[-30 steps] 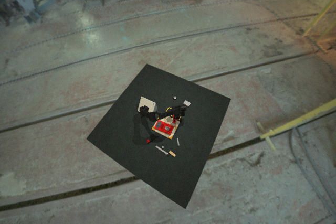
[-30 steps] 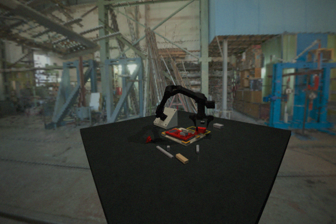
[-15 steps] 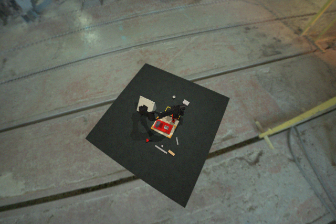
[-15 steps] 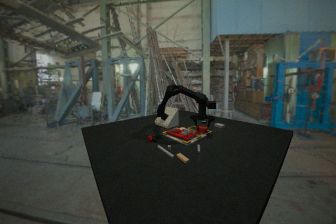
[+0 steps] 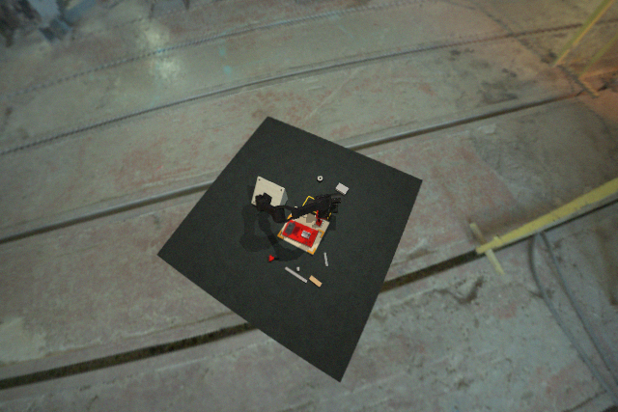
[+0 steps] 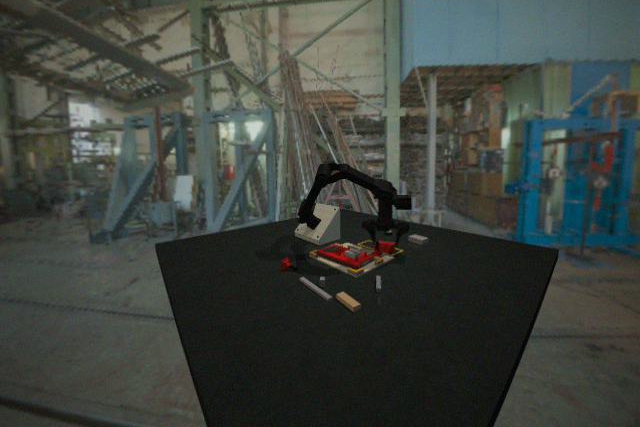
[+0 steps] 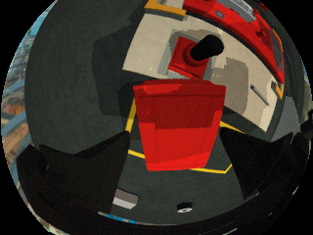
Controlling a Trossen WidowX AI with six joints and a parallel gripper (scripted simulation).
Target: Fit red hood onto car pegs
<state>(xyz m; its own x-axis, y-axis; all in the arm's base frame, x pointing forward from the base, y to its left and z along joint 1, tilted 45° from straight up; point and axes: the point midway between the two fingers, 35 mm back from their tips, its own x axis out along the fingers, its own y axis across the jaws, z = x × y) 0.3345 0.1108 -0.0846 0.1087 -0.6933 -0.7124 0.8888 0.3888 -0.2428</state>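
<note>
The red hood lies right at my gripper tip. The rest, counted from my gripper tip: grey bar: 80 mm ahead, 410 mm to the right, 20 mm below; grey engine block: 180 mm to the right; beige jig: 30 mm behind, 170 mm to the right, 10 mm below.
</note>
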